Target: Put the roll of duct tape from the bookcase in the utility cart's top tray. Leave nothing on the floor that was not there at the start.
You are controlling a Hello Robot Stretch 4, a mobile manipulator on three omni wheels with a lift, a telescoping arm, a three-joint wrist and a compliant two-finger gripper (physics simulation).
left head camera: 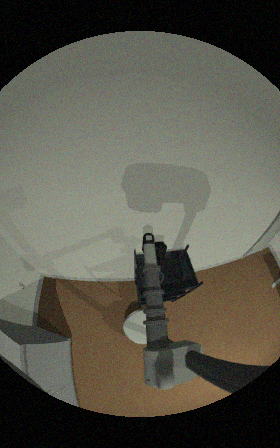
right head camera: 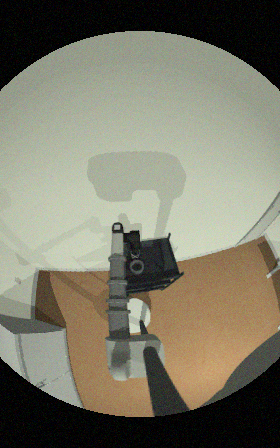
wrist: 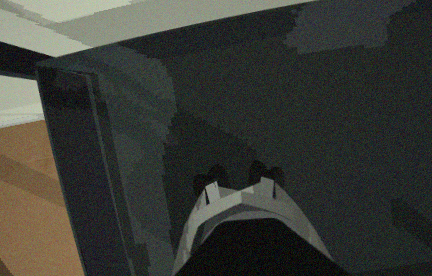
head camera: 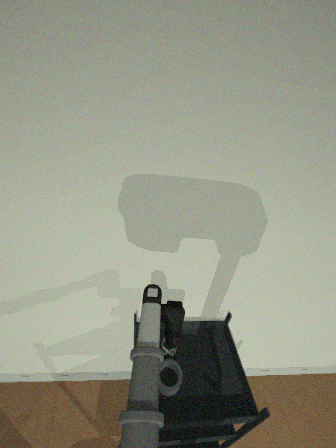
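Where they show: gripper, between the fingertips: [right head camera: 134, 259] [wrist: 236, 177] [head camera: 166, 359]; robot's base, origin of its link: [left head camera: 142, 325] [right head camera: 131, 314].
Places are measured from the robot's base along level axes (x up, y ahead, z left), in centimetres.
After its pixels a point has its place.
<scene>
The black utility cart shows its top tray [head camera: 242, 370] @(x 69.5, y 41.0, z -37.9 cm) [left head camera: 191, 270] @(x 67.3, y 41.2, z -37.8 cm) [right head camera: 173, 255] @(x 69.1, y 44.2, z -38.0 cm) [wrist: 60, 165] @(x 70.0, y 49.5, z 5.4 cm) near the wall. The grey roll of duct tape [head camera: 179, 382] @(x 68.3, y 36.8, z -12.7 cm) [right head camera: 136, 272] @(x 66.9, y 34.2, z -8.8 cm) shows as a ring within the tray's outline, at its left, partly covered by the arm in the head view. Whether it lies flat is not clear. It does not show in the wrist view. My gripper [head camera: 170, 351] [right head camera: 134, 255] @(x 63.5, y 45.8, z -8.1 cm) [wrist: 236, 177] @(x 63.5, y 45.8, z -8.1 cm) is over the tray, just beyond the tape. Its fingertips stand a little apart with the dark tray floor showing between them, and it holds nothing.
A pale wall [head camera: 225, 125] @(x 151.4, y 62.6, z -14.7 cm) rises behind the cart. A white round object [left head camera: 134, 327] @(x 18.7, y -1.0, z 8.6 cm) [right head camera: 140, 315] @(x 18.7, y -0.9, z -10.0 cm) is on the brown floor [left head camera: 110, 380] @(x -2.8, y -81.1, z 38.5 cm) in front of the cart. Grey furniture [left head camera: 47, 365] [right head camera: 45, 352] @(x 49.4, y -50.4, z 80.4 cm) stands at the lower left. My telescoping arm [head camera: 145, 382] @(x 105.4, y 24.8, z -0.1 cm) extends along the cart's left side.
</scene>
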